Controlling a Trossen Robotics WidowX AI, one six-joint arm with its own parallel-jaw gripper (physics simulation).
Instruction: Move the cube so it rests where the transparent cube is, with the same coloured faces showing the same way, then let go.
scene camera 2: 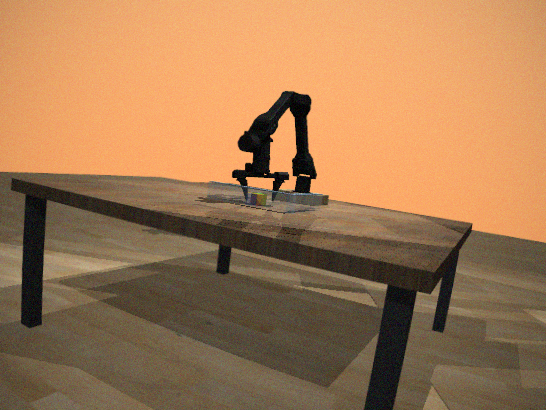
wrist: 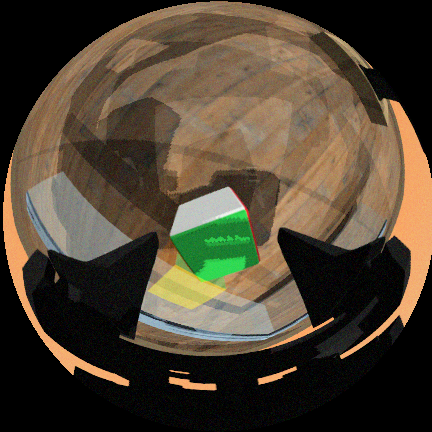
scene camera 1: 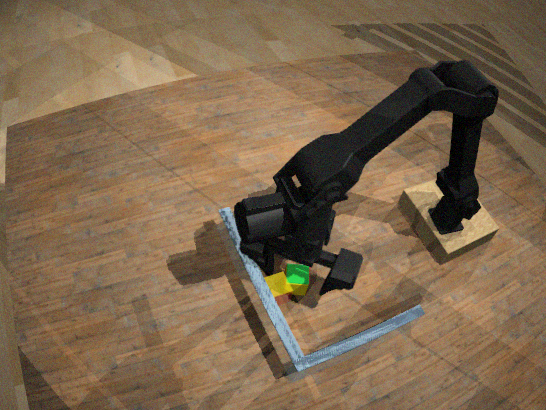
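Where they show: gripper, fingertip midpoint: (wrist: pixel 218 236) (scene camera 1: pixel 295 284); arm's base, link origin: (scene camera 2: pixel 302 192) (scene camera 1: pixel 445 219).
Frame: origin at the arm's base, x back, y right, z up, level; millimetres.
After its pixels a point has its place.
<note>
The solid cube (scene camera 1: pixel 297 274) @[x -336, y -50, z -1 mm] (wrist: pixel 215 250) @[x -335, y -46, z -2 mm] has a green top. Its white side faces the arm's base, a thin red side shows at right in the wrist view, and a yellow side shows in scene camera 1. The transparent cube (scene camera 1: pixel 276 284) @[x -375, y -61, z -2 mm] (wrist: pixel 185 287) @[x -369, y -59, z -2 mm] has a yellow top and a reddish side; it stands beside the solid cube, towards the long wall, turned differently. In scene camera 2 the cubes overlap in one small patch. My gripper (scene camera 1: pixel 296 281) @[x -337, y -56, z -27 mm] (scene camera 2: pixel 260 200) @[x -337, y -56, z -27 mm] (wrist: pixel 218 236) @[x -337, y -56, z -27 mm] is open and empty, pointing down, low, with its fingertips on either side of the solid cube, not touching it.
A see-through wall with a light blue top edge (scene camera 1: pixel 281 320) @[x -389, y -136, z 19 mm] (wrist: pixel 200 335) @[x -400, y -104, z 18 mm] runs close beside the transparent cube. It meets a second wall (scene camera 1: pixel 365 337) @[x -270, y -197, z 18 mm] at a corner. The arm stands on a pale wooden block (scene camera 1: pixel 470 237) @[x 39, y -54, z 0 mm] on the wooden table (scene camera 2: pixel 360 225) @[x -318, y -427, z -42 mm].
</note>
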